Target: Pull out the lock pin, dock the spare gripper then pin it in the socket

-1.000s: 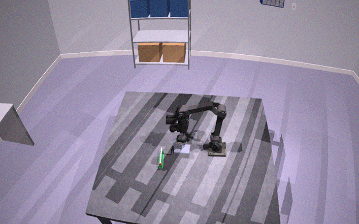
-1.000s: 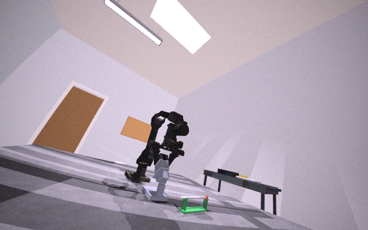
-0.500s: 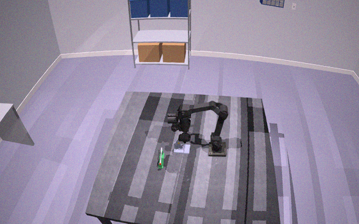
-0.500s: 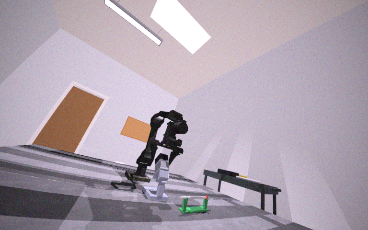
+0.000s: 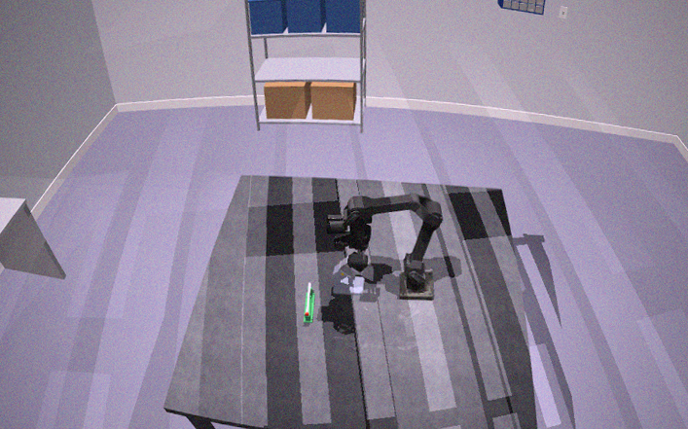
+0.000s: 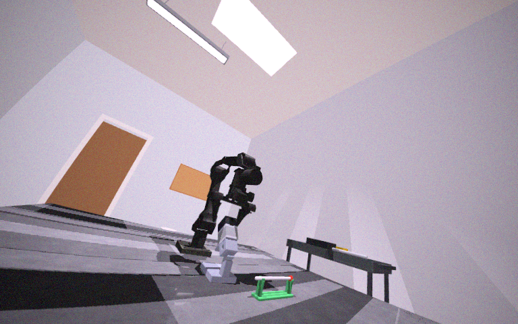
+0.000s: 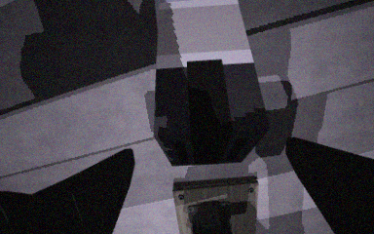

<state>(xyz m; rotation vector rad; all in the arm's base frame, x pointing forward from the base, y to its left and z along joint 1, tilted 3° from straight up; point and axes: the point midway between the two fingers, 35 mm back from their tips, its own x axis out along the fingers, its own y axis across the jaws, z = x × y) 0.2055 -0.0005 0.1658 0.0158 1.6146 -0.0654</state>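
The spare gripper is 40 mm ahead of my gripper tip and 30 mm below it. Round my gripper tip: green cradle (190 mm ahead, 110 mm to the left, 120 mm below); then mount (60 mm ahead, 90 mm below).
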